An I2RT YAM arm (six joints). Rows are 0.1 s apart.
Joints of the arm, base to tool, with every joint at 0 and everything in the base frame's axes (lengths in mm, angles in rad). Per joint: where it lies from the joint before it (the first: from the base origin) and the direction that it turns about. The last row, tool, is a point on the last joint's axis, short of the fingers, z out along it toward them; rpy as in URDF.
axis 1: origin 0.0 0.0 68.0 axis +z
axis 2: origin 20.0 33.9 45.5 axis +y
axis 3: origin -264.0 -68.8 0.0 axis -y
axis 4: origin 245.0 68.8 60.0 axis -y
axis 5: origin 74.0 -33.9 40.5 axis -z
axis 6: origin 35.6 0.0 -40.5 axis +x
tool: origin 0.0 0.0 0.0 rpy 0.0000 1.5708 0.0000
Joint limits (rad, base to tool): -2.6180..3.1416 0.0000..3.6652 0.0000..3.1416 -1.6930..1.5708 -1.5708..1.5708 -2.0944..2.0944
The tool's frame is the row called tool.
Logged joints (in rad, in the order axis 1, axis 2, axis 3, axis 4, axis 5, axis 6), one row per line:
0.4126, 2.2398, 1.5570, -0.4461, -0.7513, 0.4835
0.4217, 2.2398, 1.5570, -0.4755, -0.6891, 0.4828
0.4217, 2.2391, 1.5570, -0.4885, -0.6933, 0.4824
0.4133, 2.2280, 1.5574, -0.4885, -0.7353, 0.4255
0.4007, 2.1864, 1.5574, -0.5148, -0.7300, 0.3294
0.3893, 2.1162, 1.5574, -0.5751, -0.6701, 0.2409
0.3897, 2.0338, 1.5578, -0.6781, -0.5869, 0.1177
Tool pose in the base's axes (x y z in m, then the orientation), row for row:
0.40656, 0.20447, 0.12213, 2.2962, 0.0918, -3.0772
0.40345, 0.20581, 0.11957, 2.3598, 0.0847, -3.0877
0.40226, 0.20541, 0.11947, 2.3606, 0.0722, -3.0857
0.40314, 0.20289, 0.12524, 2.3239, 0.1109, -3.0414
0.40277, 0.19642, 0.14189, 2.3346, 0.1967, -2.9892
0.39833, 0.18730, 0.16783, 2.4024, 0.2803, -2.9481
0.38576, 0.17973, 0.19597, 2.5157, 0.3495, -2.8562
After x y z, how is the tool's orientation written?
As angles about the fixed x, y, z axes (roll, pitch, yaw), in radians.
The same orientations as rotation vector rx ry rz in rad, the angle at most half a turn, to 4 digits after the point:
-0.1485, 2.8077, 1.2679
-0.1265, 2.8475, 1.1773
-0.1225, 2.8596, 1.1805
-0.2092, 2.8160, 1.2294
-0.3272, 2.7530, 1.1999
-0.4133, 2.7100, 1.0928
-0.5440, 2.6868, 0.9453

